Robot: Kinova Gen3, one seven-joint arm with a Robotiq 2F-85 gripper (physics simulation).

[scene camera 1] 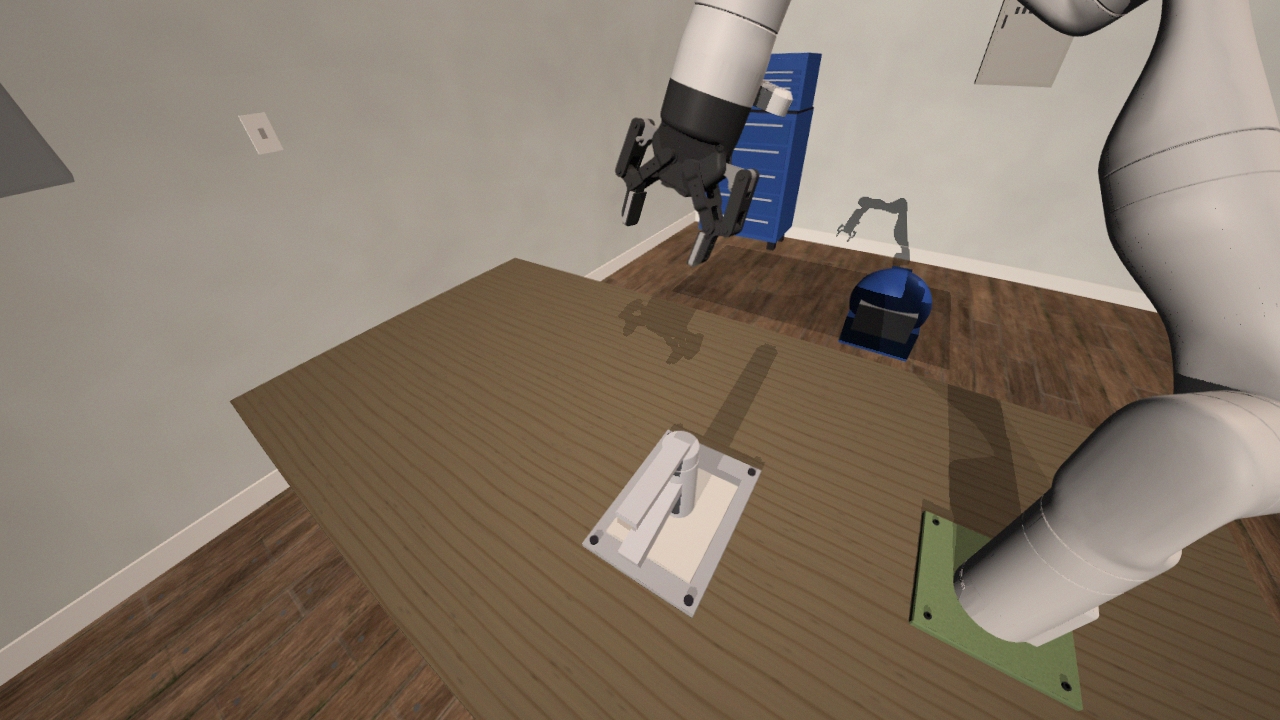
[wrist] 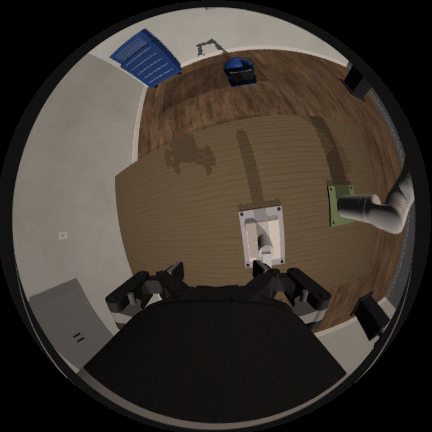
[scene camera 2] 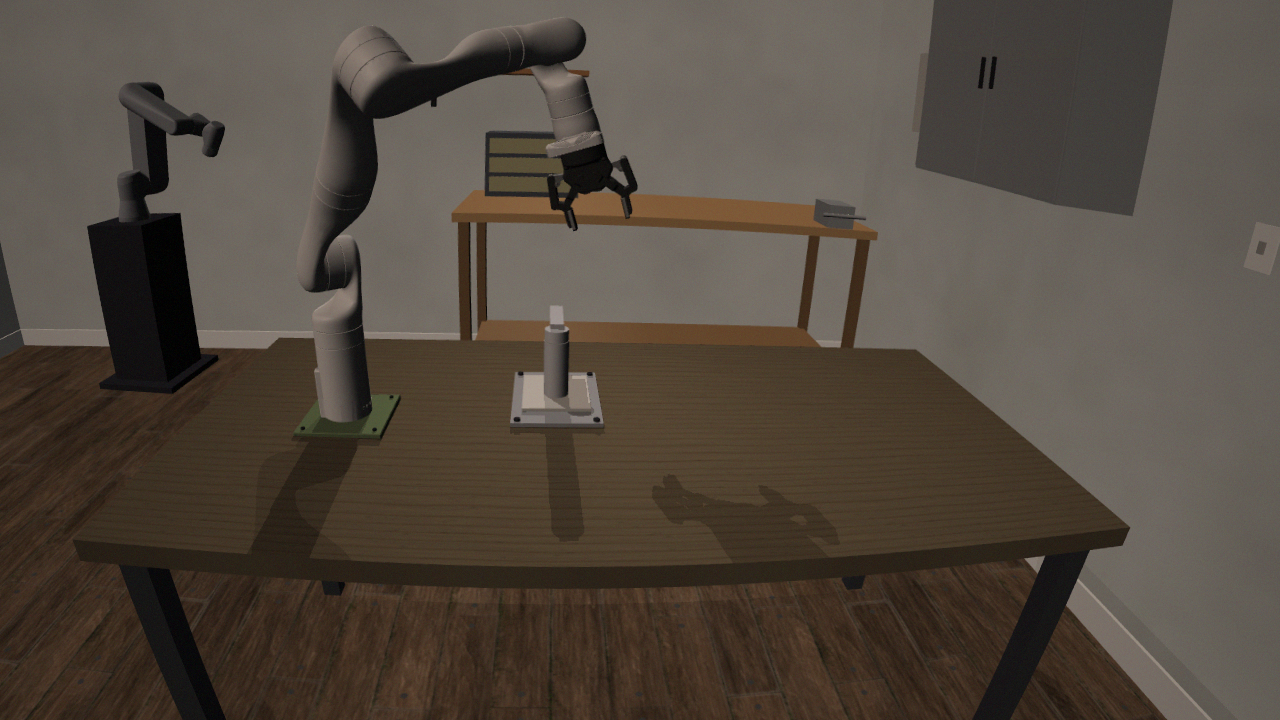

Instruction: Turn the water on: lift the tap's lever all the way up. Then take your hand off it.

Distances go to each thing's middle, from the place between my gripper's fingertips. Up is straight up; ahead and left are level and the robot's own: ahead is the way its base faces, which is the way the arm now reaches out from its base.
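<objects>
Tap lever [scene camera 1: 680, 449] 22 cm below my hand, 8 cm behind, 12 cm to the left. Base plate [scene camera 1: 686, 597] 36 cm below my hand, 8 cm behind, 7 cm to the left.
</objects>
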